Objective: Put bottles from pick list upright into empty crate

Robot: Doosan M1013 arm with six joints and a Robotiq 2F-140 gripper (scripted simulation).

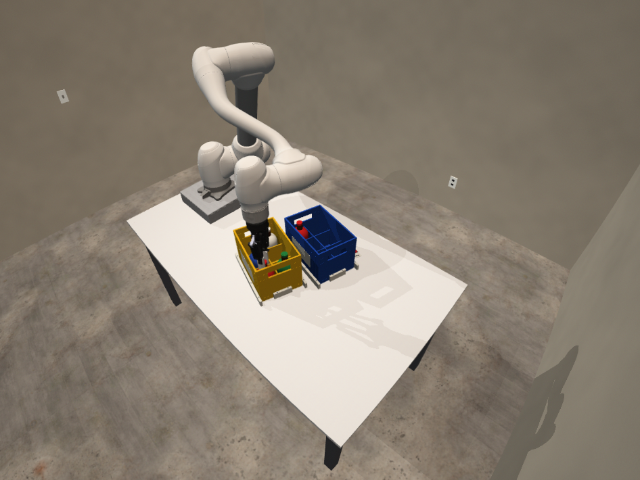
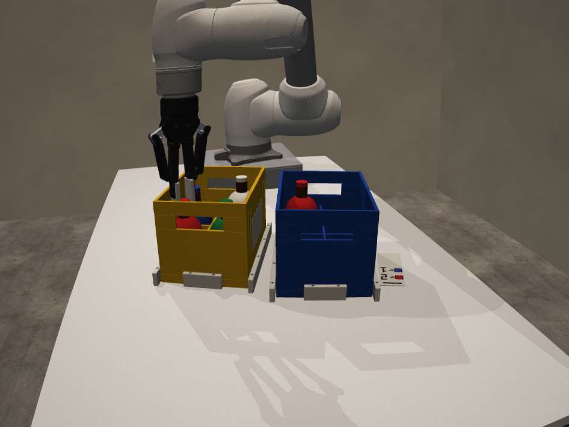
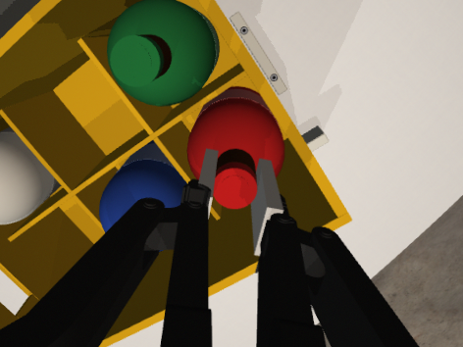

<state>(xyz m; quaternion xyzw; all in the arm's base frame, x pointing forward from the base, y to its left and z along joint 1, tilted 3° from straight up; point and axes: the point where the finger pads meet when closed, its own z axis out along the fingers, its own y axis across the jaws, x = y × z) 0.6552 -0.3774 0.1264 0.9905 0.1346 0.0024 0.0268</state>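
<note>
My gripper is now 80 mm to the right of the green bottle, 80 mm above it and 40 mm short of it. The rest, counted from my hand: blue bottle (80 mm below, 80 mm behind, 40 mm to the left); then white-label bottle (160 mm to the left, 110 mm behind, 80 mm below); then yellow crate (90 mm below, 80 mm to the left, 50 mm behind).
</note>
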